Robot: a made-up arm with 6 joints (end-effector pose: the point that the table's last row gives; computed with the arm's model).
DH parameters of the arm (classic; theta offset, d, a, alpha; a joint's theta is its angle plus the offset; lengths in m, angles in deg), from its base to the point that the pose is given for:
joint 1: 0 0.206 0 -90
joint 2: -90 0 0.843 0
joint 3: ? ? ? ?
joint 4: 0 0.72 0 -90
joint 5: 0 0 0 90
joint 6: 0 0.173 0 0
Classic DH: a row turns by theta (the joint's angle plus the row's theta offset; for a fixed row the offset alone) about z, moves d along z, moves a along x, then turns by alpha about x.
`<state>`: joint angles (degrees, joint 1 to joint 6).
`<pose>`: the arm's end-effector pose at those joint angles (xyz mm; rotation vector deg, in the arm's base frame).
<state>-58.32 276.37 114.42 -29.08 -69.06 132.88</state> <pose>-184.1 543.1 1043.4 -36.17 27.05 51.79</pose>
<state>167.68 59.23 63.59 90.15 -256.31 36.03</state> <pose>-1311.9 63.3 269.6 71.46 -49.03 54.71</pose>
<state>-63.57 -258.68 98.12 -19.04 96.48 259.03</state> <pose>190.5 -396.9 -565.9 46.14 -72.17 -129.45</pose>
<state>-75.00 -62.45 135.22 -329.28 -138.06 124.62</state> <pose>-63.6 202.5 866.0 -69.19 -20.28 34.44</pose>
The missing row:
joint 3: 90 0.05 0 90
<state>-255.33 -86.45 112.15 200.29 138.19 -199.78</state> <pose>163.2 -662.8 837.7 117.45 -33.11 56.49</pose>
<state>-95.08 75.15 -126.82 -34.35 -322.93 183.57</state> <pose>-26.1 -193.6 1021.7 -28.70 -5.18 62.08</pose>
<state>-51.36 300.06 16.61 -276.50 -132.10 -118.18</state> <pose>-781.6 853.5 1057.7 111.89 -51.21 1.93</pose>
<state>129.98 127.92 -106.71 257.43 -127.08 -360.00</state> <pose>-729.9 583.0 251.0 20.00 -132.10 37.28</pose>
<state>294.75 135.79 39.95 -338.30 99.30 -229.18</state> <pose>304.1 -389.5 -1100.2 -82.09 26.66 34.34</pose>
